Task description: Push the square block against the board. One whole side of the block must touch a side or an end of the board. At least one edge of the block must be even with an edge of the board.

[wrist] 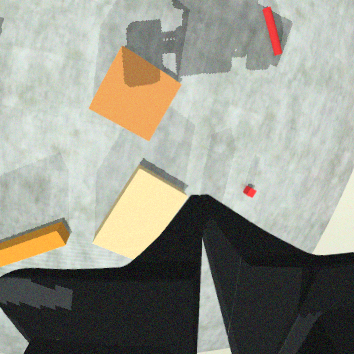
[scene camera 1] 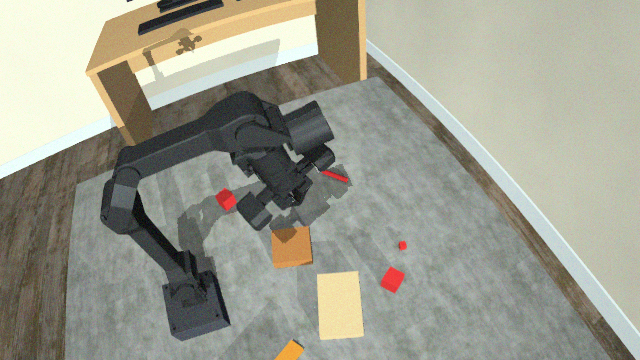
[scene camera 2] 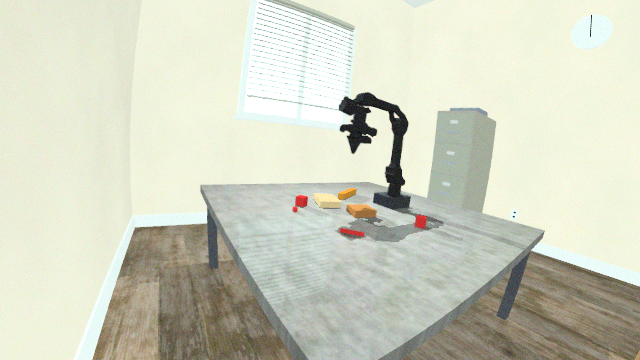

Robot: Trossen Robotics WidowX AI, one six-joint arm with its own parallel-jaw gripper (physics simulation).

Scene:
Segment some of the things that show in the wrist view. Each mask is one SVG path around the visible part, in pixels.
My gripper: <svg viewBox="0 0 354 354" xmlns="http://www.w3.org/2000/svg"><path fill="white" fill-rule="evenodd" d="M354 252L323 255L308 253L265 231L209 194L191 194L161 233L134 259L123 266L74 269L29 267L11 270L1 275L0 308L28 341L23 354L196 354L203 240L231 354L354 354Z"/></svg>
A cream board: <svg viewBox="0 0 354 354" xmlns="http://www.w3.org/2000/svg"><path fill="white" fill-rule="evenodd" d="M139 163L96 229L92 241L96 245L132 259L161 233L187 197L183 189Z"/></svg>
A square block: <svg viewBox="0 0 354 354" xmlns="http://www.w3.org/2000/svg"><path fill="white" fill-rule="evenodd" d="M121 45L88 108L149 141L181 83Z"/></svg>

